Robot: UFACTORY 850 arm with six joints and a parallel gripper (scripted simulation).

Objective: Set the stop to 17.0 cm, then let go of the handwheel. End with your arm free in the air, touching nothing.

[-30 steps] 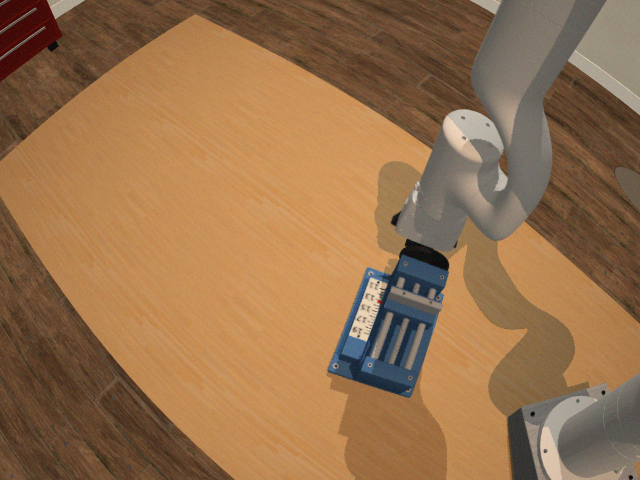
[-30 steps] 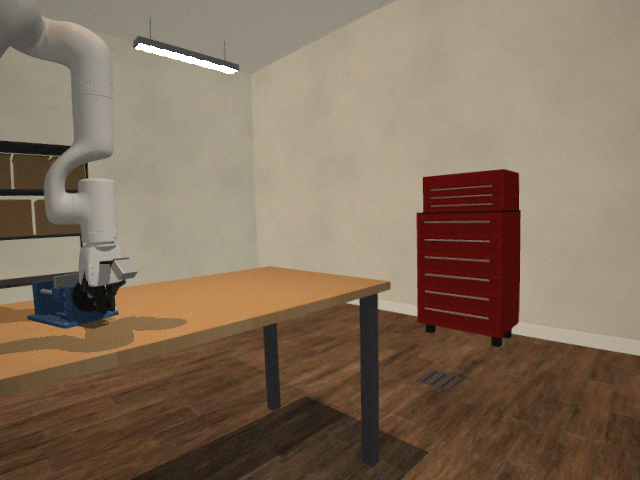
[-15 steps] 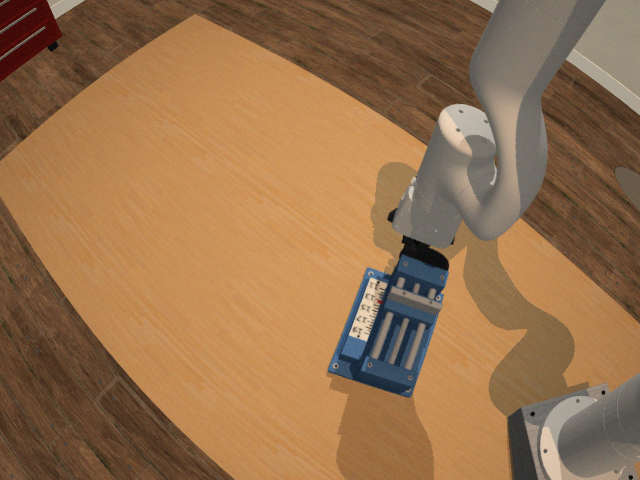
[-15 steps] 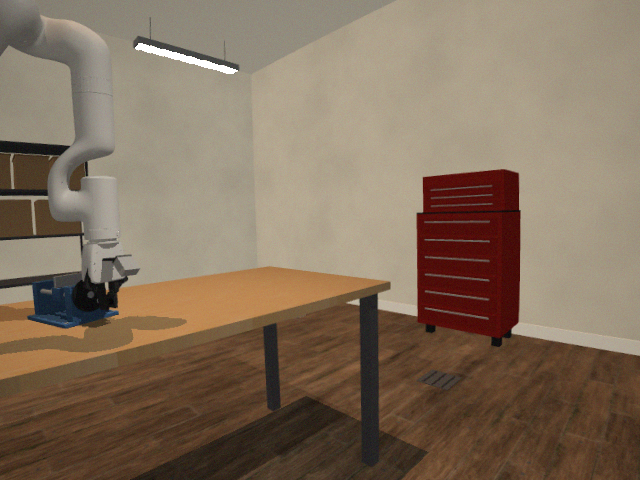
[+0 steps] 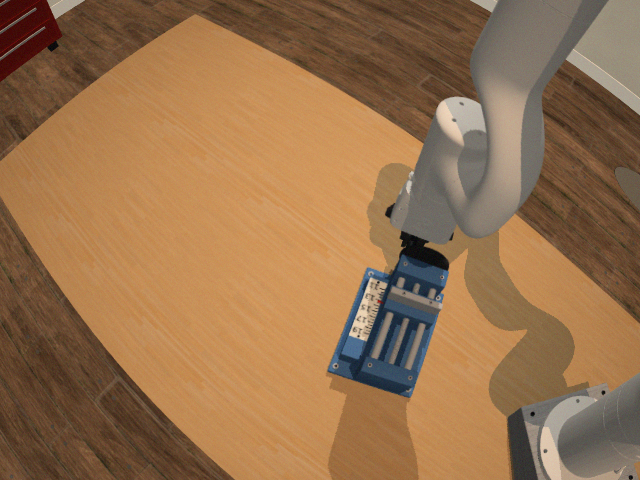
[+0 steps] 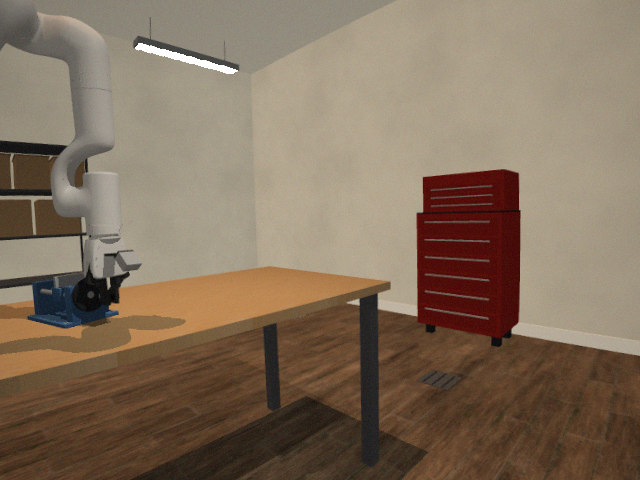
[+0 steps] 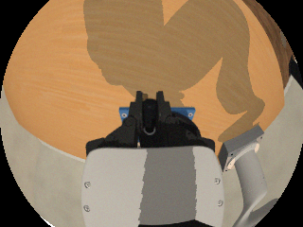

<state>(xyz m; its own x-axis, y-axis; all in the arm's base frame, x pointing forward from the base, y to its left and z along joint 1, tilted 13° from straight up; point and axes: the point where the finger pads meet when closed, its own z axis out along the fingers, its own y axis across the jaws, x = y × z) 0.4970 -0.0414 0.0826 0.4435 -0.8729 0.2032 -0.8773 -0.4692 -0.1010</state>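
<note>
My hand is 20 mm to the right of the black handwheel and 20 mm past it. The rest, counted from my hand: grey stop bar 100 mm to the left, 70 mm behind, 20 mm above.
</note>
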